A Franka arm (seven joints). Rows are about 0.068 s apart.
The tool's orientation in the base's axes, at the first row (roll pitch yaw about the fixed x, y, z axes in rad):
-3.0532, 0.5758, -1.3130
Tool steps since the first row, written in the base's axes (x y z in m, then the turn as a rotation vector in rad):
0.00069, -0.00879, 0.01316, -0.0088, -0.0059, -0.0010
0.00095, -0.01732, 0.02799, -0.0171, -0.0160, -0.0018
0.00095, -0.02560, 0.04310, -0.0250, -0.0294, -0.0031
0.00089, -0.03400, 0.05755, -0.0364, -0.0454, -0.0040
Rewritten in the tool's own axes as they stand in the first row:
0.00011, 0.00018, -0.01584, 0.0034, 0.0099, -0.0019
-0.00099, 0.00059, -0.03291, 0.0103, 0.0201, -0.0063
-0.00250, 0.00119, -0.05006, 0.0202, 0.0307, -0.0122
-0.00357, 0.00192, -0.06673, 0.0312, 0.0452, -0.0196

